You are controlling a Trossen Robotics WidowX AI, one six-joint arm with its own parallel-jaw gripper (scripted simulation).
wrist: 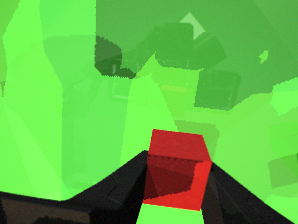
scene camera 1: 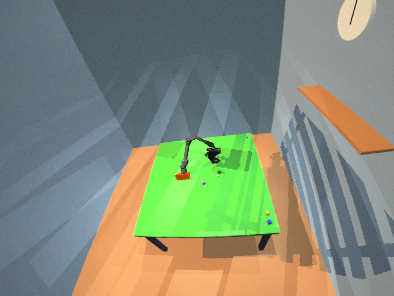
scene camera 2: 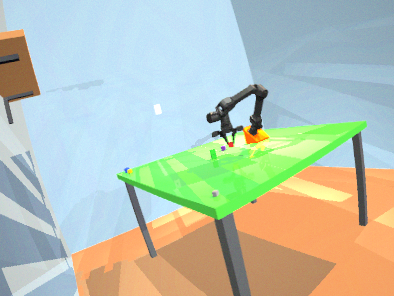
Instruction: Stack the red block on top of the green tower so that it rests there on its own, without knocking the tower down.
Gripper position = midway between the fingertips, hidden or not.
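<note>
From the wrist camera, there's the gripper (wrist: pixel 174 161), and it's carrying a red block (wrist: pixel 178 163).
</note>
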